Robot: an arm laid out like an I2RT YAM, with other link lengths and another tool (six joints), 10 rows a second.
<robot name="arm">
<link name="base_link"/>
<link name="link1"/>
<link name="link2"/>
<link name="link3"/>
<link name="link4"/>
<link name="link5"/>
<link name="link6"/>
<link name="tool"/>
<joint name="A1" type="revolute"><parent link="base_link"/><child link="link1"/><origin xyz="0 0 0.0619" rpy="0 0 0"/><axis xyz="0 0 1"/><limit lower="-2.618" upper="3.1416"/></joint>
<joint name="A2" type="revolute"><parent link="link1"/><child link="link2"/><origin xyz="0.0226 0.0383 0.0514" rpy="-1.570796 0 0"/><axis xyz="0 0 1"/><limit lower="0" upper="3.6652"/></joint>
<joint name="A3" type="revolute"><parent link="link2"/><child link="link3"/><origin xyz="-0.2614 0 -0.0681" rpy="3.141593 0 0"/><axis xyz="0 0 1"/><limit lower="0" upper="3.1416"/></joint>
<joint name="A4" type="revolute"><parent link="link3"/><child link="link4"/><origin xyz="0.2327 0.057 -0.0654" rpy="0 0 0"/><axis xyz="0 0 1"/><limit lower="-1.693" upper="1.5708"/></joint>
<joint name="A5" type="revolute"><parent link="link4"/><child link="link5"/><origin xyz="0.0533 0.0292 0.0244" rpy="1.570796 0 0"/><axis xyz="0 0 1"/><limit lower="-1.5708" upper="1.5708"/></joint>
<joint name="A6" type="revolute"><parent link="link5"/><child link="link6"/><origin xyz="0.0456 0 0.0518" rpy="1.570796 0 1.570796"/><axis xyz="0 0 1"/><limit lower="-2.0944" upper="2.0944"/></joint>
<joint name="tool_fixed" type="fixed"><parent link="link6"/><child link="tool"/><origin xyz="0.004 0.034 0.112" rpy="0 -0.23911 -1.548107"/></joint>
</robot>
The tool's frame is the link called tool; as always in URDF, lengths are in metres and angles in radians.
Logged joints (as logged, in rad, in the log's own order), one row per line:
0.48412 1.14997 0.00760 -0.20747 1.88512 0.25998
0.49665 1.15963 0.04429 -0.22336 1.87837 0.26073
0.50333 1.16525 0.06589 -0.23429 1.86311 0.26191
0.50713 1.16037 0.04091 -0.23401 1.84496 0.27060
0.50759 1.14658 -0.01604 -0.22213 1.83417 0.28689
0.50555 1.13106 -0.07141 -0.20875 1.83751 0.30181
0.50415 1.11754 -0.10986 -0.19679 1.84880 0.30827
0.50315 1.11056 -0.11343 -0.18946 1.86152 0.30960
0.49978 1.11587 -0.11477 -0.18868 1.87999 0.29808
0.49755 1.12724 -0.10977 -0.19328 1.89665 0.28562
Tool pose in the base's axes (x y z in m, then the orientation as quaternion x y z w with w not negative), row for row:
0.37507 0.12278 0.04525 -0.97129 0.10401 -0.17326 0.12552
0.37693 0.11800 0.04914 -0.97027 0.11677 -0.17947 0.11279
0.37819 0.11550 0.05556 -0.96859 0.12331 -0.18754 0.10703
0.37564 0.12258 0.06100 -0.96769 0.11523 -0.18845 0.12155
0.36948 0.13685 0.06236 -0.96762 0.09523 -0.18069 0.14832
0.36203 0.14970 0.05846 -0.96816 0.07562 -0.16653 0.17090
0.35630 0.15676 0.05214 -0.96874 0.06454 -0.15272 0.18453
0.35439 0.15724 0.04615 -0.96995 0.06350 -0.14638 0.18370
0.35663 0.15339 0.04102 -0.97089 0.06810 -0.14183 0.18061
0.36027 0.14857 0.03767 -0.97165 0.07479 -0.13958 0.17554
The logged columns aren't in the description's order. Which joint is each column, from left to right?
Columns, left to right: A6, A3, A5, A4, A2, A1.
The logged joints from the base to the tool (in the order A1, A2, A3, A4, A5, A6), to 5 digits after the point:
0.25998 1.88512 1.14997 -0.20747 0.00760 0.48412
0.26073 1.87837 1.15963 -0.22336 0.04429 0.49665
0.26191 1.86311 1.16525 -0.23429 0.06589 0.50333
0.27060 1.84496 1.16037 -0.23401 0.04091 0.50713
0.28689 1.83417 1.14658 -0.22213 -0.01604 0.50759
0.30181 1.83751 1.13106 -0.20875 -0.07141 0.50555
0.30827 1.84880 1.11754 -0.19679 -0.10986 0.50415
0.30960 1.86152 1.11056 -0.18946 -0.11343 0.50315
0.29808 1.87999 1.11587 -0.18868 -0.11477 0.49978
0.28562 1.89665 1.12724 -0.19328 -0.10977 0.49755

